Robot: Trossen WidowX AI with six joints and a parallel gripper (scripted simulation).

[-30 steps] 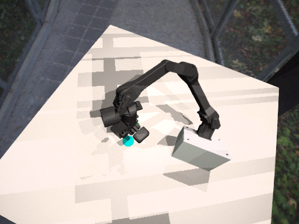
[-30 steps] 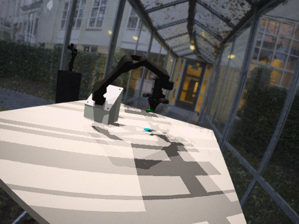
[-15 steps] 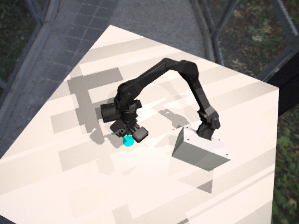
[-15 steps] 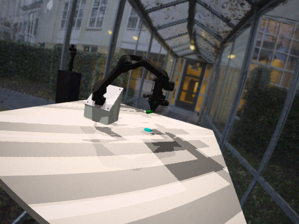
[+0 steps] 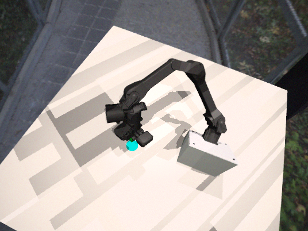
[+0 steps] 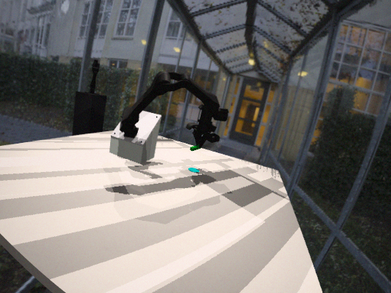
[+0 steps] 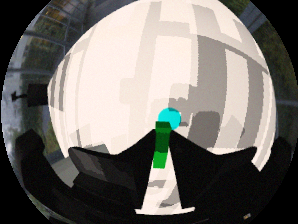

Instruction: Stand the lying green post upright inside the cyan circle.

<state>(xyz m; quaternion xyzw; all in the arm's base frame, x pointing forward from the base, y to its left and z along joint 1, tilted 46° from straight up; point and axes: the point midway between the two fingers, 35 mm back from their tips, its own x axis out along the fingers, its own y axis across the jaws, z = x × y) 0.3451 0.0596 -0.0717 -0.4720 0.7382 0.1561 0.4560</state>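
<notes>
My gripper tip is now 10 mm to the left of the cyan circle and 130 mm above it. Round my gripper tip: green post: 10 mm behind, 20 mm to the right.
</notes>
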